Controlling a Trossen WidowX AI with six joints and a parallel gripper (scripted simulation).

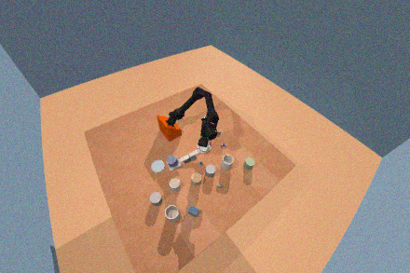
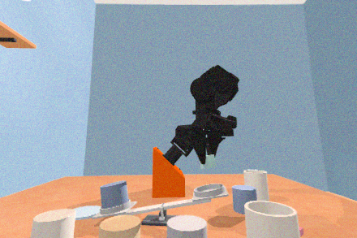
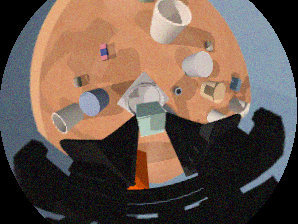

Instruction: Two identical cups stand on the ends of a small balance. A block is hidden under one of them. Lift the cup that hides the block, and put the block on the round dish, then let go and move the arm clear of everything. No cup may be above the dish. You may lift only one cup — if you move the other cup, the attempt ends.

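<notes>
The round pale blue dish lies 8 cm behind my gripper tip, 36 cm to the right of it and 14 cm below it. From my gripper tip the other things lie so: pink-blue block: 3 cm ahead, 18 cm to the left, 14 cm below; green cylinder: 30 cm ahead, 21 cm to the left, 11 cm below; pale green block: 1 cm above.
</notes>
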